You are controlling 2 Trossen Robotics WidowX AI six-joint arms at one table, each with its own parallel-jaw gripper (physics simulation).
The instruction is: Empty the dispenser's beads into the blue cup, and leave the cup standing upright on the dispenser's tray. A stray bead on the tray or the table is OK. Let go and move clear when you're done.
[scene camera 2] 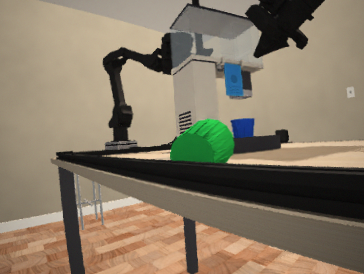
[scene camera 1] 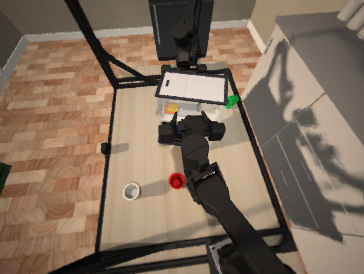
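Pixels of known places: left gripper, fingertip midpoint: (scene camera 2: 255,56); right gripper, fingertip midpoint: (scene camera 2: 203,47) (scene camera 1: 189,111); left arm's base, origin of the base link: (scene camera 1: 192,62); right arm's base, origin of the base link: (scene camera 2: 120,141) (scene camera 1: 228,257).
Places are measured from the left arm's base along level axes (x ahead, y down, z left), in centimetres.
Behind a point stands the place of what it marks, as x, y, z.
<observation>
The dispenser (scene camera 1: 215,90) @[50.8, -29.4, 11.4] (scene camera 2: 196,95) @[44.1, -7.1, 14.9] stands at the far end of the table, with orange-yellow beads (scene camera 1: 172,108) @[50.0, -16.8, -3.1] in its top bin. A blue lever plate (scene camera 2: 233,79) @[43.6, -11.3, 4.5] hangs at its front. The blue cup (scene camera 2: 243,128) @[47.8, 0.5, -1.1] stands upright on the dark tray (scene camera 2: 265,144) @[43.7, 5.2, -4.8] below the lever. In scene camera 1 my right gripper hides most of the cup. My right gripper (scene camera 1: 189,115) @[56.9, -25.3, 4.0] is open, in front of the dispenser, its fingers pointing towards it. My left gripper (scene camera 1: 188,66) is shut and empty behind the dispenser. Whether the cup holds beads does not show.
A red cup (scene camera 1: 176,181) @[73.7, 5.4, 1.3] and a white cup (scene camera 1: 131,191) @[80.8, 4.6, -17.4] stand on the table nearer the lower edge. A green cup (scene camera 1: 232,102) @[27.8, 1.5, 25.7] (scene camera 2: 202,142) @[21.2, 2.9, 27.5] lies on its side by the table's right edge in scene camera 1. Black frame rails (scene camera 1: 260,160) @[58.6, 4.6, 39.4] border the table.
</observation>
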